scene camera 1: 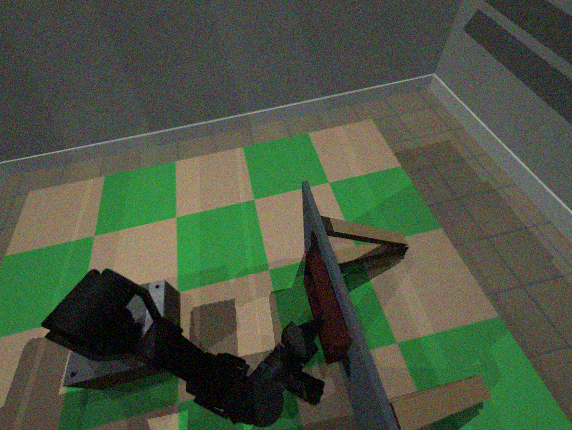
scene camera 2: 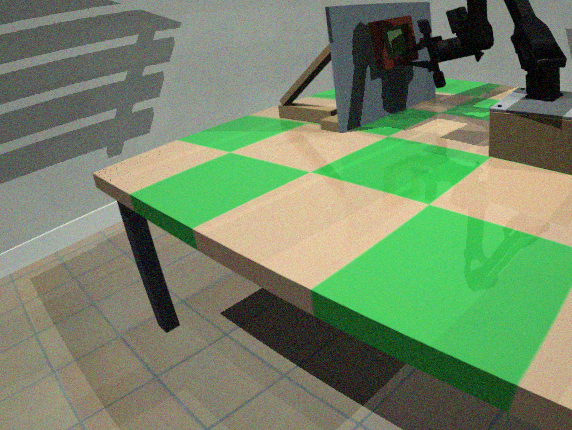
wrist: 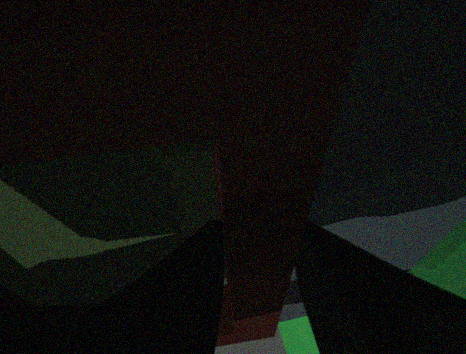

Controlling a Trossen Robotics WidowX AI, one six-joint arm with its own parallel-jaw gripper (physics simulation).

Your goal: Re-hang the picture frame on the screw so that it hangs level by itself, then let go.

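Places are measured from the arm's base along level axes (x ahead, y left, z up), in centimetres.
Pixels of known places: gripper, between the fingertips: (scene camera 1: pixel 320 321) (scene camera 2: pixel 401 60) (wrist: pixel 257 233); arm's base, origin of its link: (scene camera 1: pixel 123 339) (scene camera 2: pixel 544 96).
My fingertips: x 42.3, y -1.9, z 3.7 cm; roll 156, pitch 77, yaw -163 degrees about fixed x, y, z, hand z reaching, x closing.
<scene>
For each thing: its middle in the pictures, then the offset to it from my fingertips. "spot": a spot on its surface instead. Level surfaces: height alone.
- picture frame, middle of its body: (wrist: pixel 92 259) (scene camera 1: pixel 323 306) (scene camera 2: pixel 394 41) dx +0.7, dy +1.3, dz +5.2 cm
- wooden foot, a spot on its surface: (scene camera 1: pixel 442 400) spot: dx +18.4, dy -14.8, dz +0.2 cm
- table, height of its surface: dz -15.0 cm
The picture frame (scene camera 1: pixel 326 305) (scene camera 2: pixel 392 23) (wrist: pixel 260 200) is dark red with a green picture. It is upright in front of the grey-blue board (scene camera 1: pixel 352 335) (scene camera 2: pixel 342 55), very close to its face, and looks slightly tilted in scene camera 2. Whether it touches the board cannot be told. My gripper (scene camera 1: pixel 320 345) (scene camera 2: pixel 412 55) (wrist: pixel 257 233) is shut on the frame's side bar nearest the arm; in the wrist view the bar runs between the two dark fingers. The screw does not show, and the back of the frame is hidden.
Wooden braces (scene camera 1: pixel 370 231) (scene camera 2: pixel 306 75) prop the board from behind, and another wooden foot (scene camera 1: pixel 442 400) sticks out at its base. The arm's base plate (scene camera 1: pixel 172 300) (scene camera 2: pixel 510 102) is on the front side of the board. The table (scene camera 2: pixel 250 240) is green-and-wood checkered.
</scene>
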